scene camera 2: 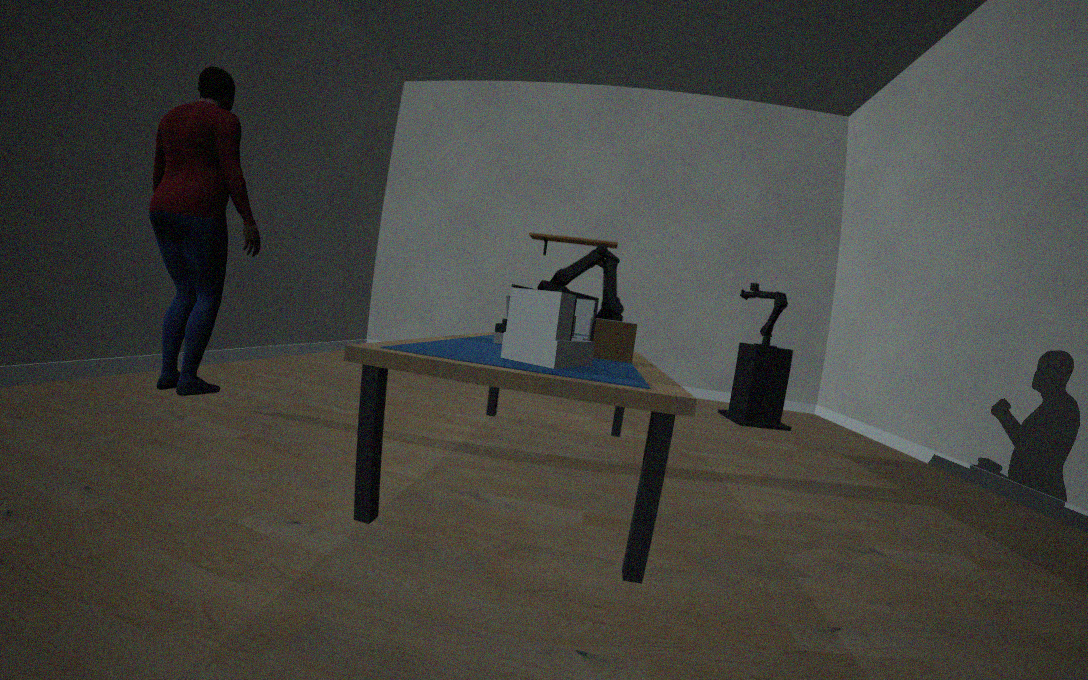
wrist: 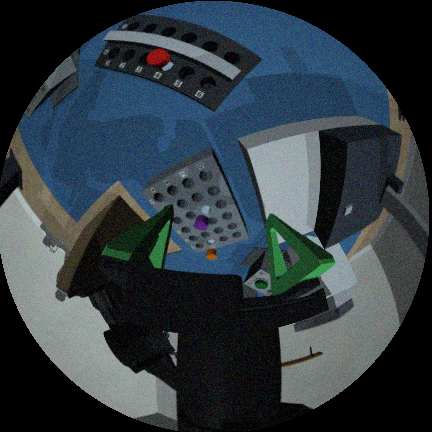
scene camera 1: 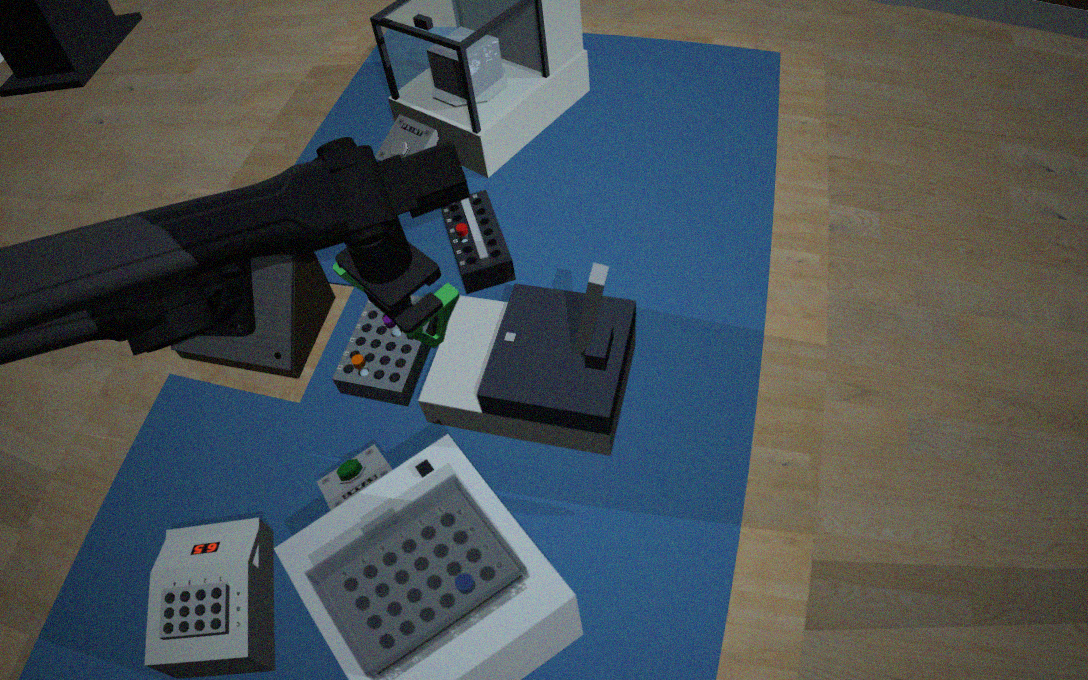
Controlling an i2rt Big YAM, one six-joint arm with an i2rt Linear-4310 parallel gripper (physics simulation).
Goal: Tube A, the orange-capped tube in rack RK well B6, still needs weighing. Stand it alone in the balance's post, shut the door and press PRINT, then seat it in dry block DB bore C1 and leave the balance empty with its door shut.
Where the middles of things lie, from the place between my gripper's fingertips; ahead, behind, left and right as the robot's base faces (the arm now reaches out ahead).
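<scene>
The balance (scene camera 1: 490, 84) is 430 mm to the left of my hand, 10 mm ahead of it, and it's 60 mm above it.
</scene>
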